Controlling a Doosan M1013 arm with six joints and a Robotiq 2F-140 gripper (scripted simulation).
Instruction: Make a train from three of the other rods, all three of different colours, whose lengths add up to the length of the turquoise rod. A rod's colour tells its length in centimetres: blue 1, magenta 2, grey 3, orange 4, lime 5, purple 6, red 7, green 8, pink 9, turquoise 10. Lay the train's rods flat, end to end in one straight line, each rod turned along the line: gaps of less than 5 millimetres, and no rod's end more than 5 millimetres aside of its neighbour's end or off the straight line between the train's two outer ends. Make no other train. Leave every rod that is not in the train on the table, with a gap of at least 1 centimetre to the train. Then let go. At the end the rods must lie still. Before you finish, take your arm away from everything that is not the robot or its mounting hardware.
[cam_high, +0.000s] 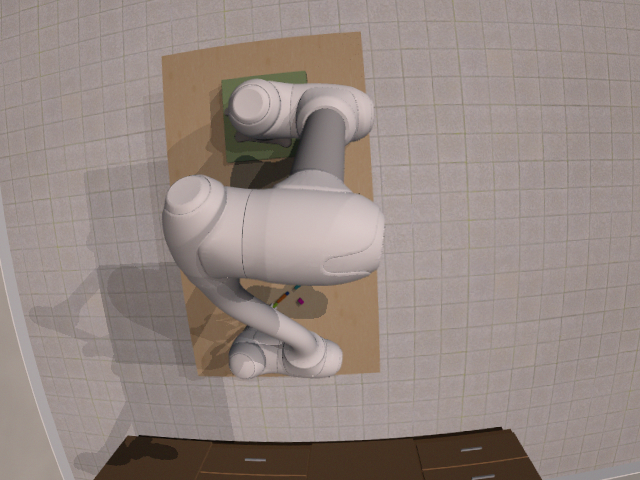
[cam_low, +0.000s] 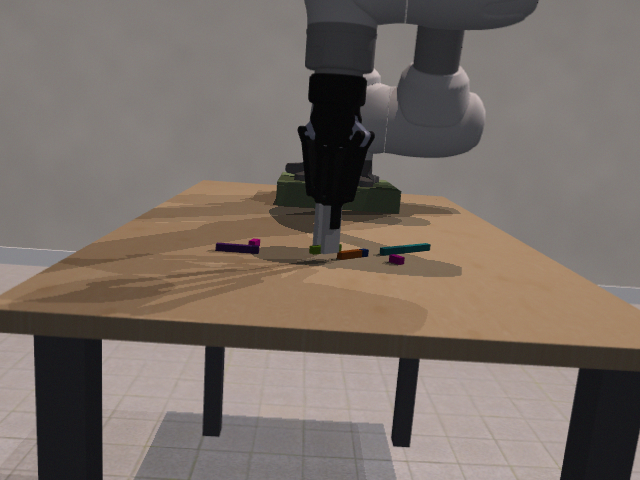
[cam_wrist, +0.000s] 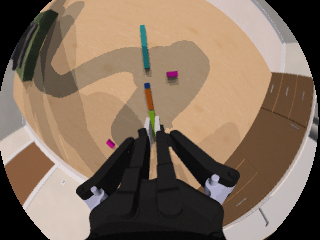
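Right now the lime rod is 30 mm below my hand. The rest, counted from my hand: orange rod: 40 mm below, 40 mm behind, 30 mm to the left; blue rod: 60 mm behind, 50 mm to the left, 40 mm below; purple rod: 120 mm to the right, 40 mm below.
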